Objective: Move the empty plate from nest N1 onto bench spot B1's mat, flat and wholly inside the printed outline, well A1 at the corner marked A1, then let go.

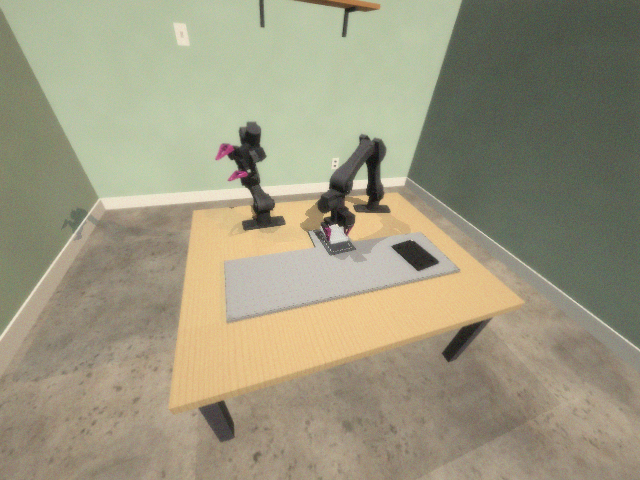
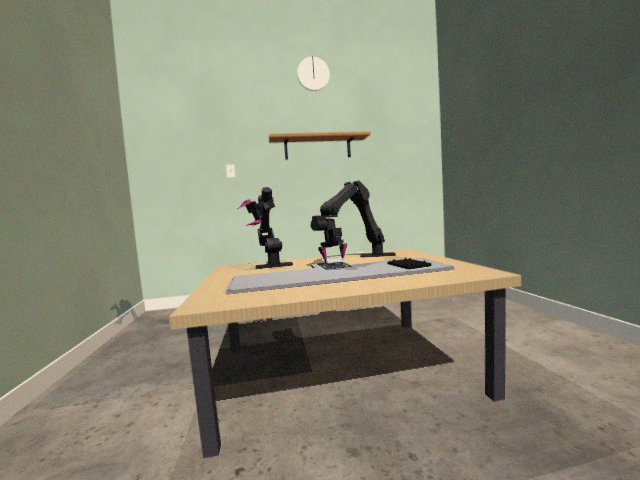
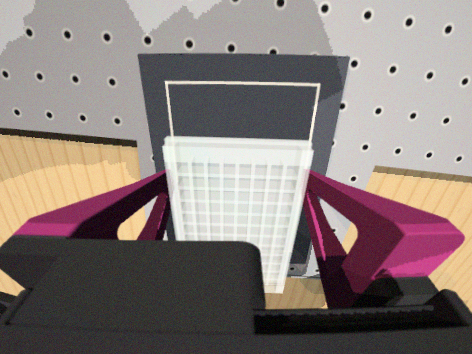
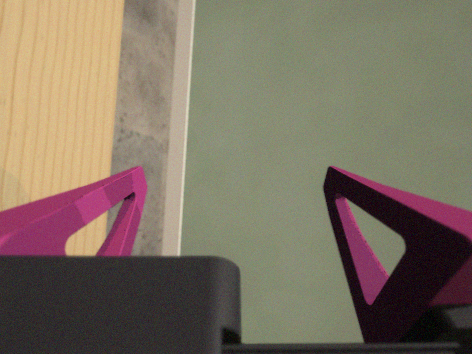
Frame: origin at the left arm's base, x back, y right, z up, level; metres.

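Seen in the pictures: left gripper, fingertip midpoint: point(image 1: 337, 238) point(image 2: 334, 261) point(image 3: 237, 177); right gripper, fingertip midpoint: point(image 1: 222, 170) point(image 2: 242, 216) point(image 4: 235, 176); left arm's base, link origin: point(image 1: 371, 209) point(image 2: 377, 255); right arm's base, link origin: point(image 1: 264, 223) point(image 2: 274, 266).
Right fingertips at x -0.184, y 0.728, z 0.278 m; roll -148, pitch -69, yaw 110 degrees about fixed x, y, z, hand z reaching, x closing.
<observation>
Pixels of each thing's top centre, then the offset from my right fingertips to it. "pt": a spot on its surface instead. Level surfaces: height alone.
- clear white well plate, top centre: point(image 3: 234, 237) point(image 1: 333, 231) point(image 2: 332, 257) dy -0.462, dx -0.090, dz -0.232 m
- dark mat, surface height: dz -0.264 m
- printed outline, surface spot: point(image 3: 241, 83) pt dy -0.487, dx -0.181, dz -0.264 m
- grey perforated bench board, surface height: dz -0.265 m
- wooden table, surface height: dz -0.278 m
- black empty nest, top centre: point(image 1: 416, 251) point(image 2: 408, 260) dy -0.805, dx -0.219, dz -0.244 m
A clear white well plate point(image 3: 238, 189) point(image 1: 337, 234) sits between the magenta fingers of my left gripper point(image 3: 237, 177) point(image 1: 337, 232) point(image 2: 332, 252), which is shut on its long sides. It hangs low over the dark mat point(image 3: 241, 112) point(image 1: 343, 248) point(image 2: 332, 266) with the printed outline point(image 3: 241, 83). Its side edges line up closely with the outline's sides. I cannot tell whether it touches the mat. My right gripper point(image 1: 228, 164) point(image 2: 248, 213) point(image 4: 235, 176) is open and empty, raised high at the back left and facing the wall.
The grey perforated bench board point(image 1: 294, 281) point(image 2: 280, 281) point(image 3: 375, 88) runs across the wooden table point(image 1: 318, 352). The black empty nest point(image 1: 414, 254) point(image 2: 409, 263) lies at the board's right end. Both arm bases stand at the table's back edge.
</observation>
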